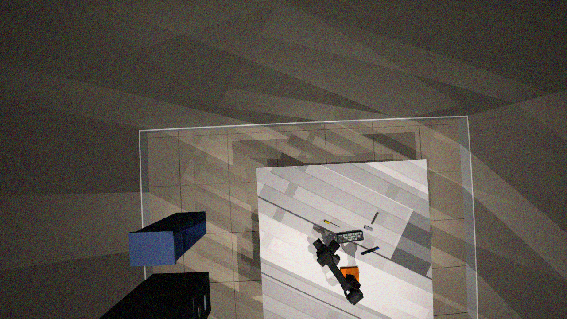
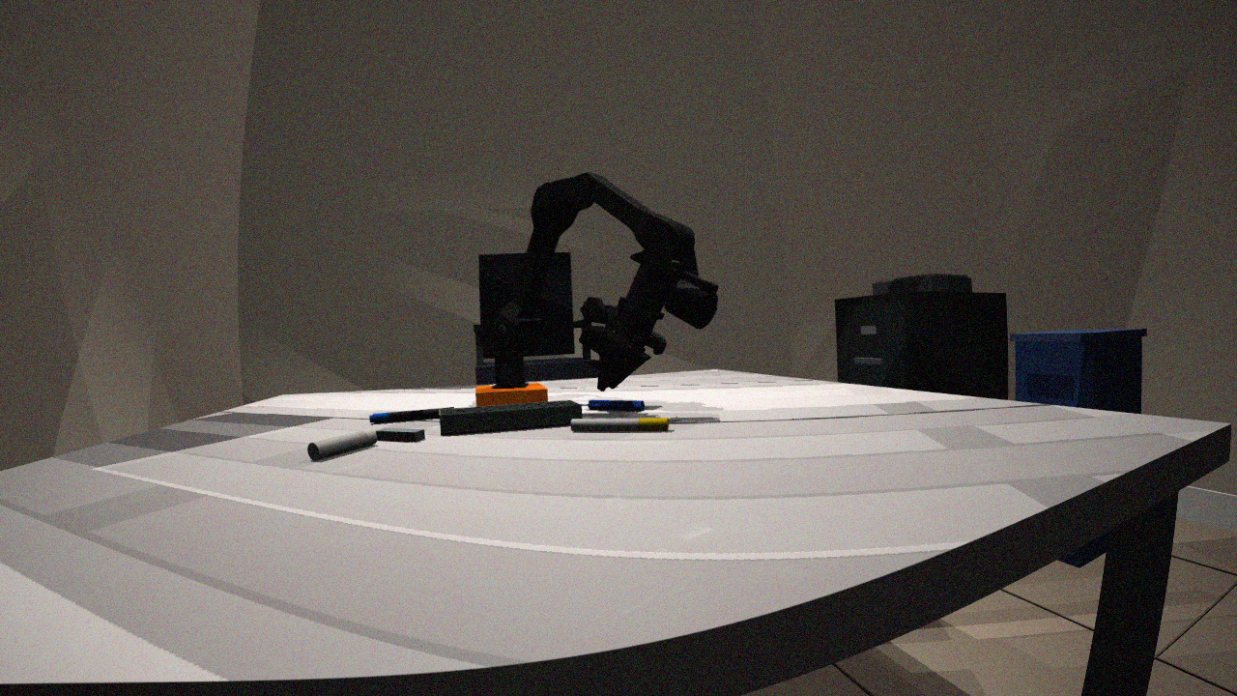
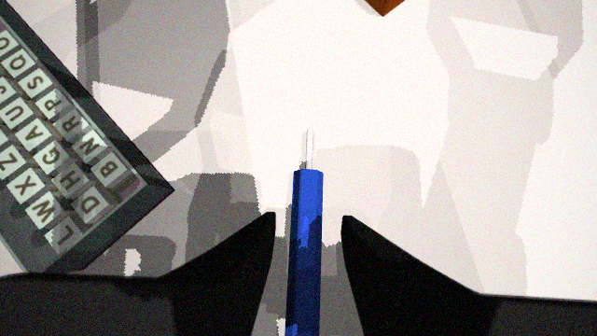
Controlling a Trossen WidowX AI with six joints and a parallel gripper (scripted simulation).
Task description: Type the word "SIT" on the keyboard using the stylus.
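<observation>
Now: the blue stylus 3 cm below my gripper tip, 1 cm to the right of it and 1 cm behind it. From my gripper tip the other things lie so: grey block: 27 cm to the right, 20 cm ahead, 3 cm below; yellow-tipped marker: 20 cm ahead, 3 cm below, 2 cm to the left; white stylus tip: 4 cm to the right, 3 cm below, 2 cm behind.
</observation>
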